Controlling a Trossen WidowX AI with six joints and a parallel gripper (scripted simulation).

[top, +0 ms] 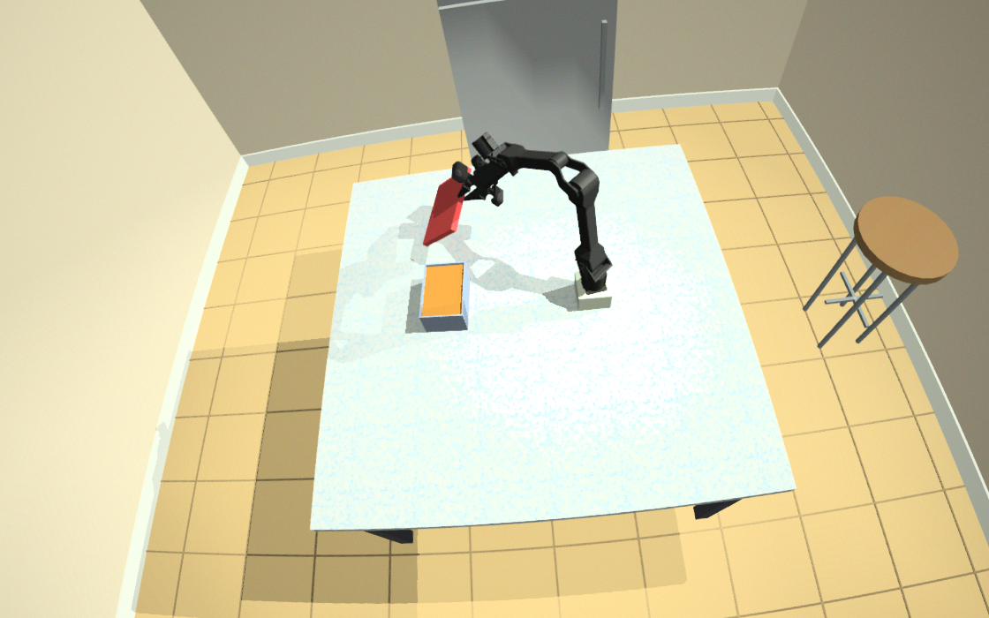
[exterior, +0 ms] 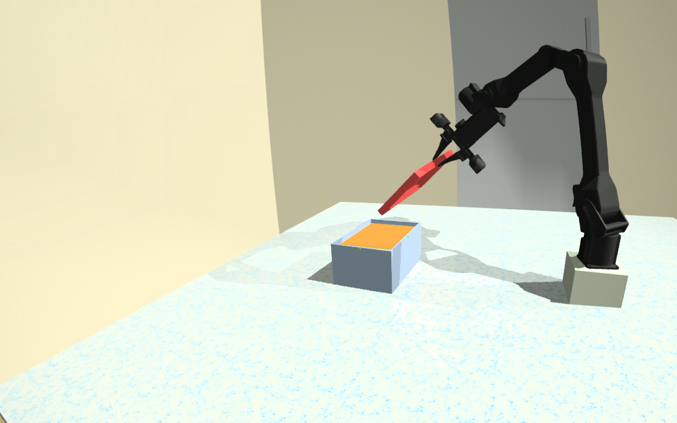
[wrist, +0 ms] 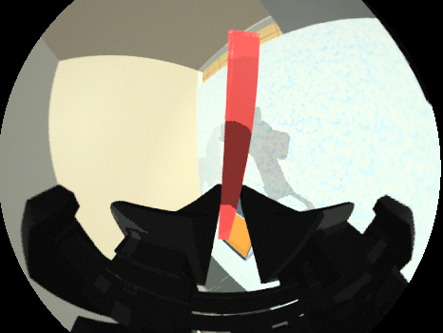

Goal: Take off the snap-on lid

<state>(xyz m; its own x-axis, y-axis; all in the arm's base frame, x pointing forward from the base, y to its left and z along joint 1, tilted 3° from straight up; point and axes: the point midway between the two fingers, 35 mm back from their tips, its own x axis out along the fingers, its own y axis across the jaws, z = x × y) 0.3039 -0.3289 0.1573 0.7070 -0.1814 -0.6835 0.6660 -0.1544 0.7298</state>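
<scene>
My gripper tip is 50 mm short of the red lid, 30 mm to the left of it and 50 mm above it. Round my gripper tip: storage box: 120 mm ahead, 230 mm to the left, 170 mm below.
</scene>
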